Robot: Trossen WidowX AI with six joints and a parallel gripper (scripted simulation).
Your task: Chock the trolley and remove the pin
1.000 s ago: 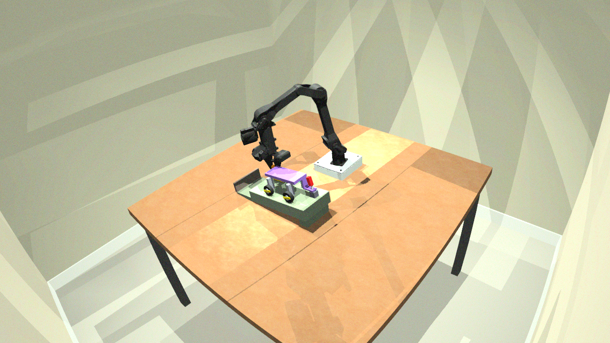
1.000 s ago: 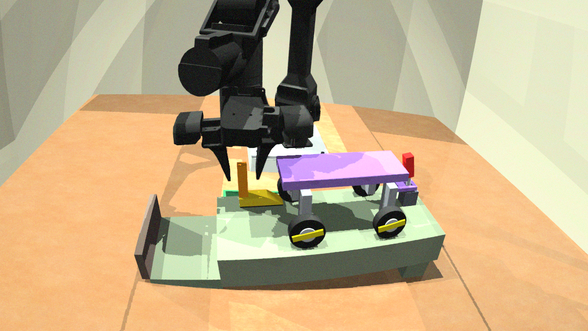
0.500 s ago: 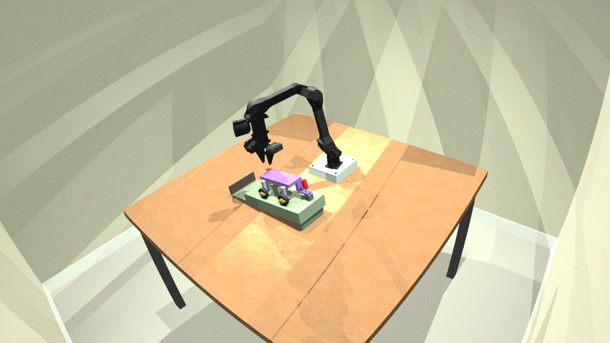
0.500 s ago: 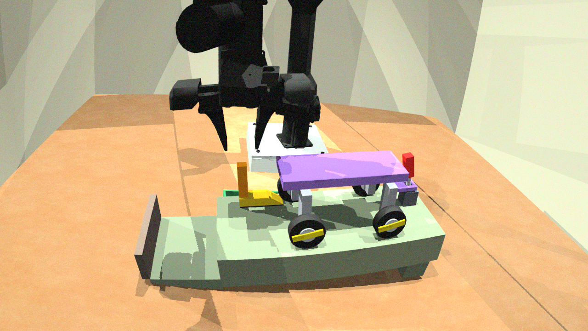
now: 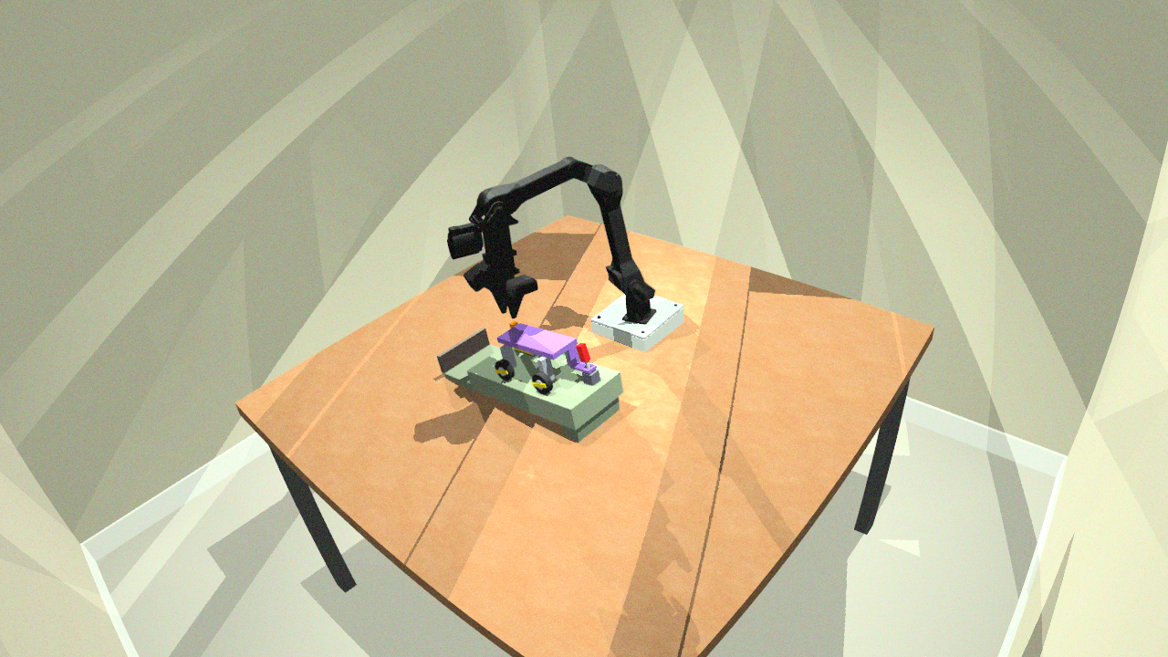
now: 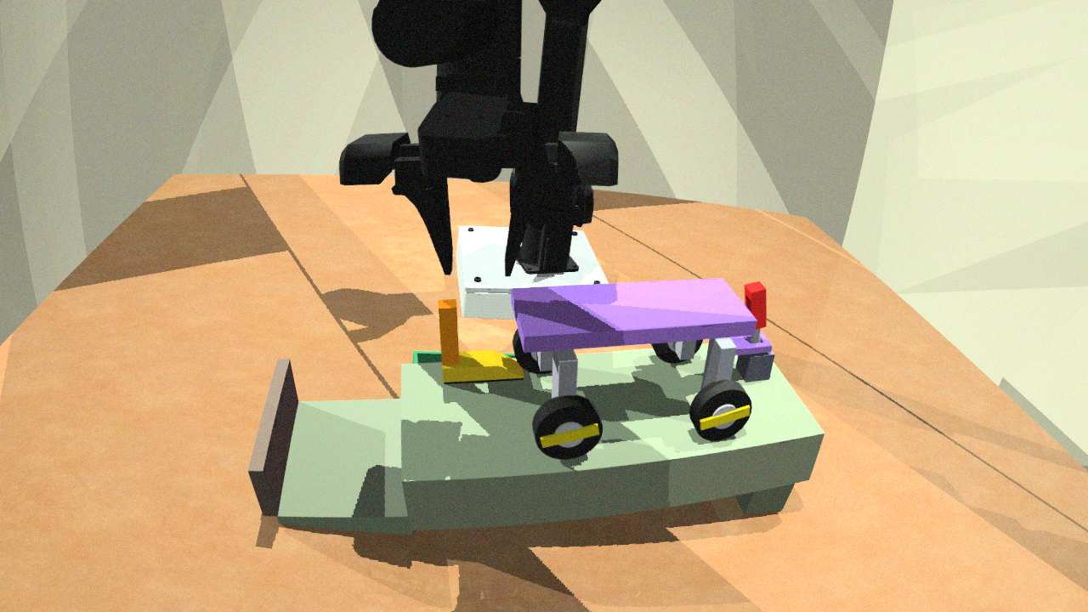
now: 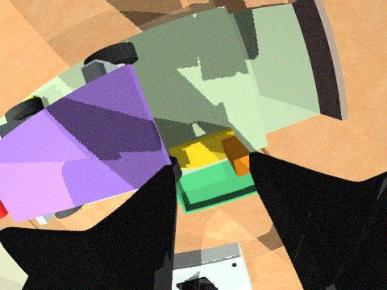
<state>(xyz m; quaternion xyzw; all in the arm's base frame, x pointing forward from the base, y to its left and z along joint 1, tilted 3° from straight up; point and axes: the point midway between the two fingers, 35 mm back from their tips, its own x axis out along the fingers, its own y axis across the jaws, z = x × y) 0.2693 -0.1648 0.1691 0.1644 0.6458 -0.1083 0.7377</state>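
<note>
My gripper tip is 50 mm short of the red-headed stop pin, 220 mm to the right of it and 30 mm above it. From my gripper tip the other things lie so: purple trolley (50 mm ahead, 110 mm to the left, 50 mm below); then pale green ramp (50 mm ahead, 100 mm to the left, 110 mm below); then yellow chock (20 mm behind, 10 mm to the left, 80 mm below).
</note>
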